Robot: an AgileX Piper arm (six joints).
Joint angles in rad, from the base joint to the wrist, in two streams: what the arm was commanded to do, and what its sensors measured. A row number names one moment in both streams.
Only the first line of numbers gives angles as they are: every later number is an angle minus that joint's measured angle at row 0.
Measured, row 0:
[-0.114, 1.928, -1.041, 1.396, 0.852, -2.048]
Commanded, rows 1 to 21:
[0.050, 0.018, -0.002, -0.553, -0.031, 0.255]
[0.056, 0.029, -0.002, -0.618, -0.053, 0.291]
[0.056, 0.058, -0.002, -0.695, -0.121, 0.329]
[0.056, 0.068, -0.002, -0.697, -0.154, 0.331]
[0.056, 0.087, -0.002, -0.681, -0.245, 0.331]
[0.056, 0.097, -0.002, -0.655, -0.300, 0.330]
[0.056, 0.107, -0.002, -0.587, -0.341, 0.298]
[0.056, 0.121, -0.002, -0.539, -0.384, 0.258]
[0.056, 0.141, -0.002, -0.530, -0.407, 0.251]
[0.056, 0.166, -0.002, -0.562, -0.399, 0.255]
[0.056, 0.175, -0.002, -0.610, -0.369, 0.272]
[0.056, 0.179, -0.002, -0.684, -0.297, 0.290]
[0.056, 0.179, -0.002, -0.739, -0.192, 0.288]
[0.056, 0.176, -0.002, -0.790, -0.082, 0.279]
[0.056, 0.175, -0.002, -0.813, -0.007, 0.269]
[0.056, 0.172, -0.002, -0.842, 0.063, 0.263]
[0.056, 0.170, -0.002, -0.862, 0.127, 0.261]
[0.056, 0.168, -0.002, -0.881, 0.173, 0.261]
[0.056, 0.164, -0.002, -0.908, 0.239, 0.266]
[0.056, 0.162, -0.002, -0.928, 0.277, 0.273]
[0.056, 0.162, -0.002, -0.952, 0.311, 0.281]
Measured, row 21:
[0.054, 0.131, -0.034, -0.761, 0.111, 0.271]
